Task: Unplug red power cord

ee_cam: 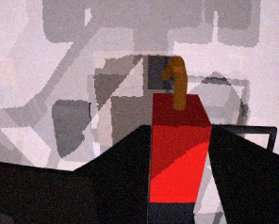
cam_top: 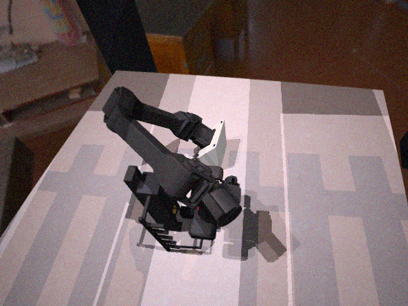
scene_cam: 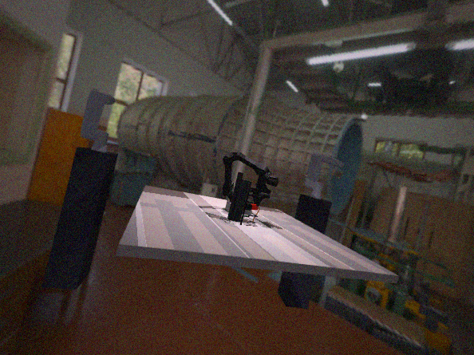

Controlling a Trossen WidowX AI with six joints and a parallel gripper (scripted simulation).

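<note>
Right now my gripper tip is 3 cm to the left of the red plug and 1 cm short of it.
</note>
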